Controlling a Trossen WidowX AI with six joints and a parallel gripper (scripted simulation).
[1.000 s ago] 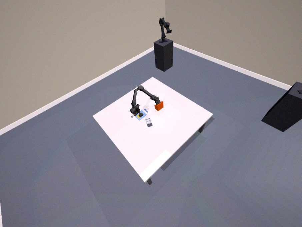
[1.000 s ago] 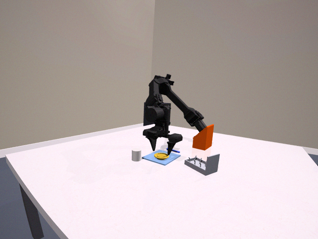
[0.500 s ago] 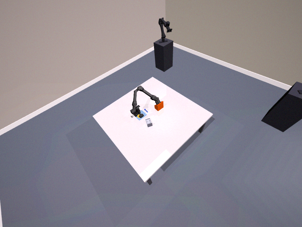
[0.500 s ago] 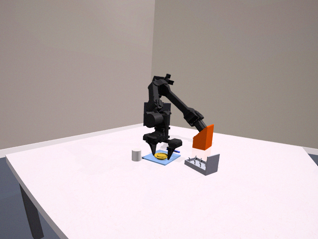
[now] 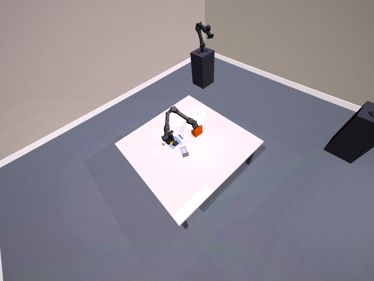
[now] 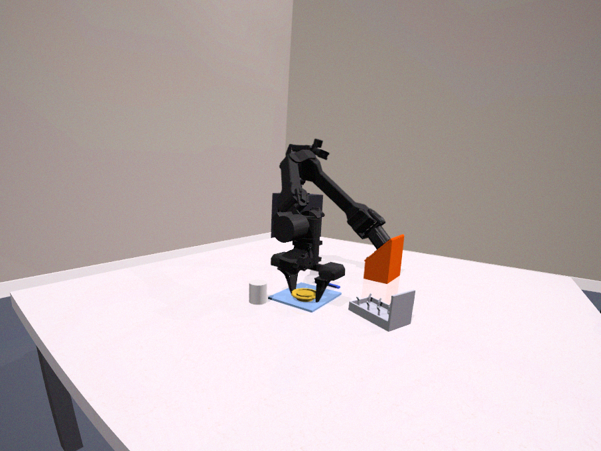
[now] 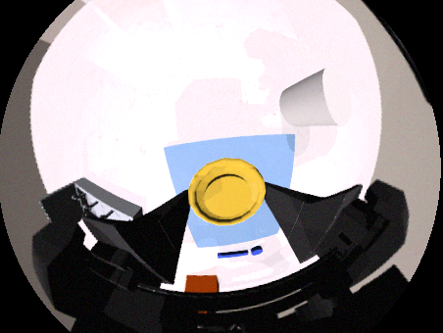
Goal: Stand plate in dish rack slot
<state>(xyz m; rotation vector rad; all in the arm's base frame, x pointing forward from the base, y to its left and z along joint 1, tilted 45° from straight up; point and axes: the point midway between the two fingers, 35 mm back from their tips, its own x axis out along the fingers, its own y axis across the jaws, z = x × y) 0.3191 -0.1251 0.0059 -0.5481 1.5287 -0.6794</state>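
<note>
The grey dish rack is 20 mm behind my gripper tip, 190 mm to the left of it and 20 mm above it. From my gripper tip the other things lie so: blue spoon 140 mm behind, 20 mm to the right; yellow plate 10 mm above; grey cup 80 mm ahead, 90 mm to the right, 20 mm above.
</note>
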